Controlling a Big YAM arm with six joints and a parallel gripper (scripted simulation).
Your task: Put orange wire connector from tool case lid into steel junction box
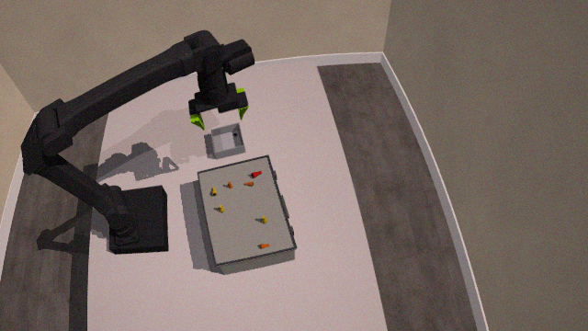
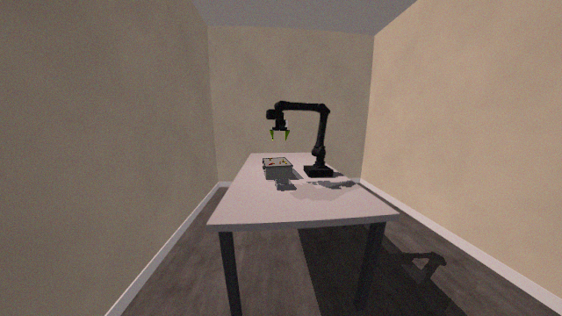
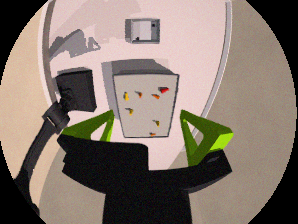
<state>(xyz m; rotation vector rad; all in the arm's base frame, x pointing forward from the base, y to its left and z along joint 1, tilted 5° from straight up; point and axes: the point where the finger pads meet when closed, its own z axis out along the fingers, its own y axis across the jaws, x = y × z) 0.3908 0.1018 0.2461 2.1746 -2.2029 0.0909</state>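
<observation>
Now: the tool case 140 mm to the right of my hand and 230 mm below it. Also, from my hand: red connector: 60 mm ahead, 40 mm to the right, 200 mm below.
</observation>
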